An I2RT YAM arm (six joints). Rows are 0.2 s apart.
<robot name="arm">
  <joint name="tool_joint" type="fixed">
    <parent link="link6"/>
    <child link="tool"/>
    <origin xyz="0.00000 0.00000 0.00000" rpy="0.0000 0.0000 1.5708"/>
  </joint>
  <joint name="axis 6" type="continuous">
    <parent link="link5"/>
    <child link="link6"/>
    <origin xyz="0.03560 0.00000 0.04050" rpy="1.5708 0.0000 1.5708"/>
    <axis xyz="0 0 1"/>
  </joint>
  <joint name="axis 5" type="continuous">
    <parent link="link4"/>
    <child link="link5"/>
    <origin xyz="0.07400 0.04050 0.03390" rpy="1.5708 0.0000 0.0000"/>
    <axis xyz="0 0 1"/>
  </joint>
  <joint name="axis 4" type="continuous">
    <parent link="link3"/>
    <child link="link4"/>
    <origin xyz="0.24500 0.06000 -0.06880" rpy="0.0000 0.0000 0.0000"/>
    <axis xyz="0 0 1"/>
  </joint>
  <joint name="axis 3" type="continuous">
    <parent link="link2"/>
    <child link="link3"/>
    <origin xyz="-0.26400 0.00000 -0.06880" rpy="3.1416 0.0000 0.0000"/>
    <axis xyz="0 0 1"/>
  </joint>
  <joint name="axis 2" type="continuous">
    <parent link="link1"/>
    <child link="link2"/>
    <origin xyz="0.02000 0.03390 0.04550" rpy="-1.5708 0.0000 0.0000"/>
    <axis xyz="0 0 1"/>
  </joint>
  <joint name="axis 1" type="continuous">
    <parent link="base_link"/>
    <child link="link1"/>
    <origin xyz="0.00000 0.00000 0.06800" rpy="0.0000 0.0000 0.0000"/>
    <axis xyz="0 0 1"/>
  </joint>
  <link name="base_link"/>
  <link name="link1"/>
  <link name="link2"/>
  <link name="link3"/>
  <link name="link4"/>
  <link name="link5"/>
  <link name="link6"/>
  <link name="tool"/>
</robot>
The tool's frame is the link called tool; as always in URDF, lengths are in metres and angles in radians. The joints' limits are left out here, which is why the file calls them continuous.
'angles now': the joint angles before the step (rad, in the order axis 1, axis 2, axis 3, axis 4, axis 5, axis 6). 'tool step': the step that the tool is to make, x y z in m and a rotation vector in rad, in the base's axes. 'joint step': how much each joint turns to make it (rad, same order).
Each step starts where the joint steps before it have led.
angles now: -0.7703 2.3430 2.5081 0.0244 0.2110 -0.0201
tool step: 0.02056 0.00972 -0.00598 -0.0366 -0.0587 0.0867
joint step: 0.0357 0.0375 0.0129 0.0879 -0.0469 0.0247
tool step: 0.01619 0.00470 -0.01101 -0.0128 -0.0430 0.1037
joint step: 0.0209 0.0381 0.0065 0.0671 -0.0747 0.0407
